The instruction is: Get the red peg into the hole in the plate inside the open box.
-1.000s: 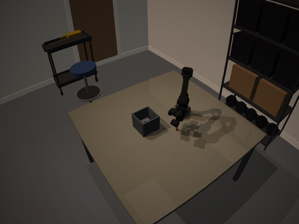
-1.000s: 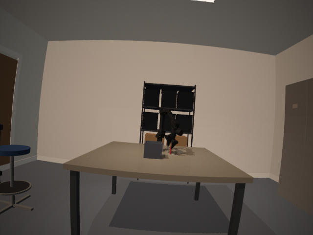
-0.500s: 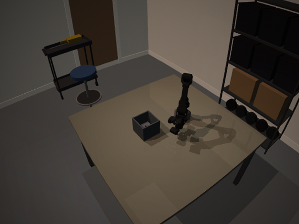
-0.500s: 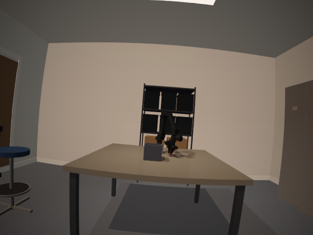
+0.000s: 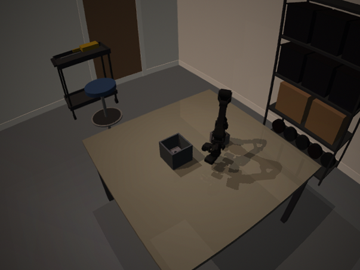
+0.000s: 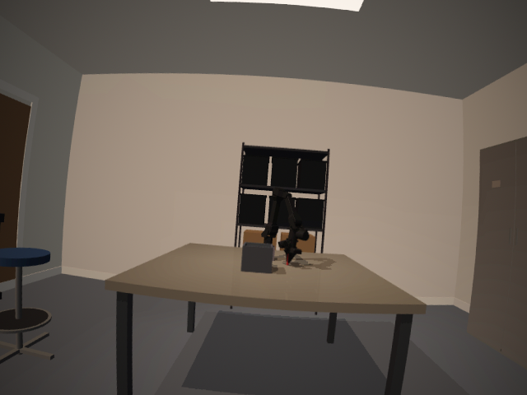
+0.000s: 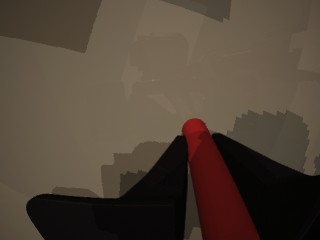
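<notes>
The grey plate lies 200 mm to the right of my gripper tip, 160 mm ahead of it and 30 mm above it. From my gripper tip the other things lie so: red peg (30 mm above).
</notes>
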